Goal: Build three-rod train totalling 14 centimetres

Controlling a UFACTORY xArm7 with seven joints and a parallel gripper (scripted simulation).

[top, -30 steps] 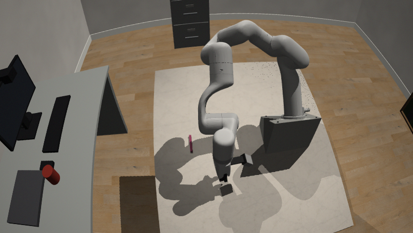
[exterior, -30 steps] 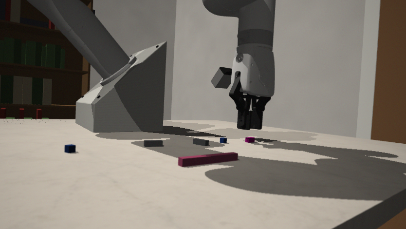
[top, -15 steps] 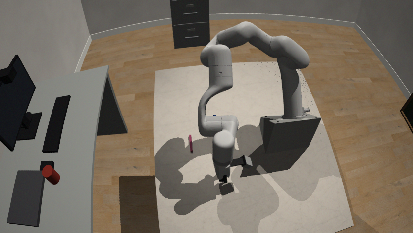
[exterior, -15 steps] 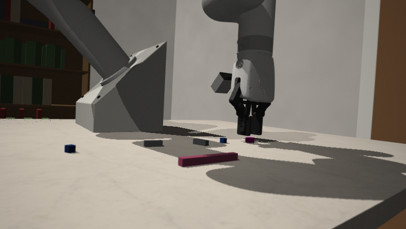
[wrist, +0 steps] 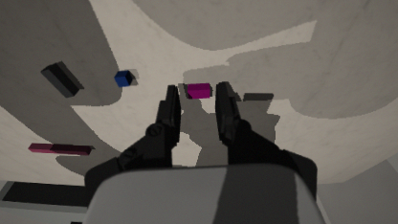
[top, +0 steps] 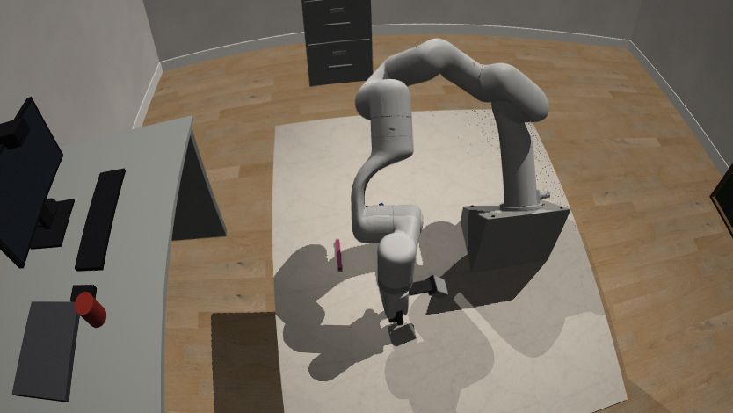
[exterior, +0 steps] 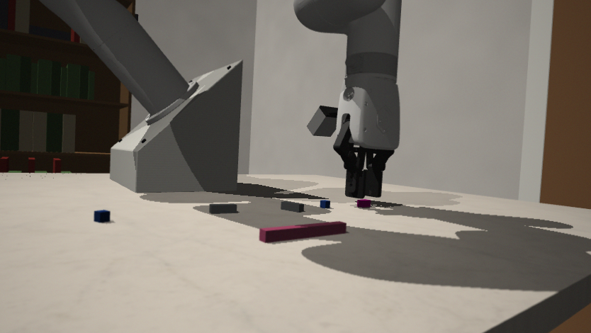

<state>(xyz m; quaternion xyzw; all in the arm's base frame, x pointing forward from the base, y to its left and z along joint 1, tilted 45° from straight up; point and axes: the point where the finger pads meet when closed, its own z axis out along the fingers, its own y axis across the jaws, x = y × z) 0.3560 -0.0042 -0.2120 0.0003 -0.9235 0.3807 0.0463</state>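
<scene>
Now: the magenta rod 3 cm below my hand. Round my hand: pink rod: 10 cm ahead, 21 cm to the right, 3 cm below; grey rod: 3 cm behind, 21 cm to the right, 3 cm below.
</scene>
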